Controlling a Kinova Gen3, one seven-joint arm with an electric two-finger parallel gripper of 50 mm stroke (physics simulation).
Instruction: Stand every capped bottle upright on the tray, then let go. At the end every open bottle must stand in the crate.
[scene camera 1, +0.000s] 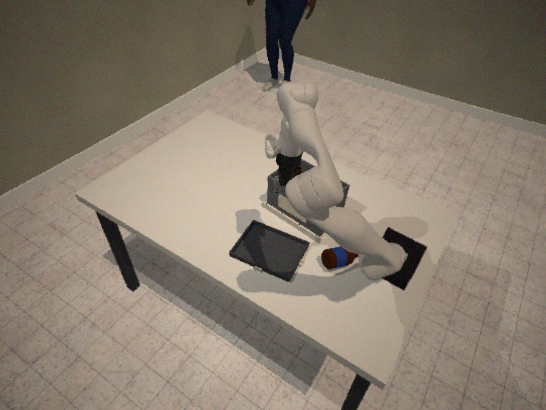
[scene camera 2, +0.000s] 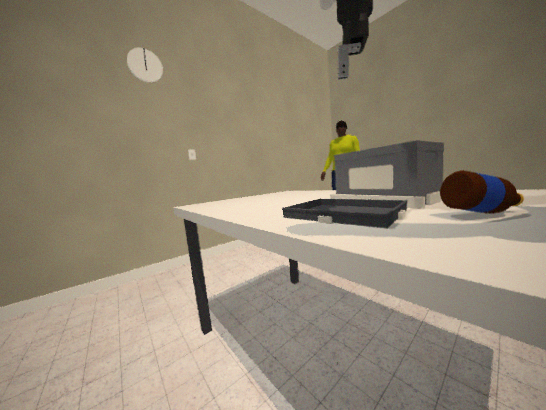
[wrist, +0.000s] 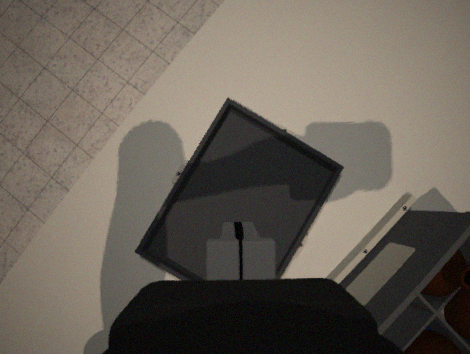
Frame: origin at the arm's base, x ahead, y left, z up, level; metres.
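Seen in the pictures: gripper, fingertip midpoint: (scene camera 1: 276, 193) (scene camera 2: 343, 77) (wrist: 238, 242).
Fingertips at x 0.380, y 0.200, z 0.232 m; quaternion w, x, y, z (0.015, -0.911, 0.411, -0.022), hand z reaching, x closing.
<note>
Pixels of each thing's top centre, then the offset from my fingertips to it. "*": a spot on its surface instead. Level surfaces: height alone.
- brown bottle with a blue label, surface spot: (scene camera 2: 485, 192) * dx -0.234, dy -0.062, dz -0.272 m
- dark tray at its top centre: (wrist: 241, 209) (scene camera 2: 343, 203) (scene camera 1: 270, 246) dx +0.019, dy -0.006, dz -0.297 m
- grey crate at its top centre: (scene camera 2: 384, 149) (scene camera 1: 308, 180) dx +0.034, dy -0.275, dz -0.150 m
- table at its surface level: dz -0.325 m
A brown bottle with a blue label (scene camera 1: 339, 257) (scene camera 2: 485, 192) is on its side over the table, between the tray and the arm's base; its yellow-capped neck points away from the tray. I cannot tell if it fully touches the table. The dark tray (scene camera 1: 272, 250) (scene camera 2: 350, 218) (wrist: 240, 165) holds no bottle. The grey crate (scene camera 1: 272, 192) (scene camera 2: 420, 167) (wrist: 435, 225) stands beside it. Brown bottles (wrist: 440, 280) show inside the crate, partly out of view; their caps or openings are unclear. My gripper (scene camera 2: 343, 77) (wrist: 238, 242) is shut and empty, high above the tray in the wrist view.
The arm's black base plate (scene camera 1: 414, 250) is at the right end of the table (scene camera 1: 175, 185). The table's front edge runs close past the tray. A person (scene camera 1: 285, 35) (scene camera 2: 344, 145) stands beyond the table.
</note>
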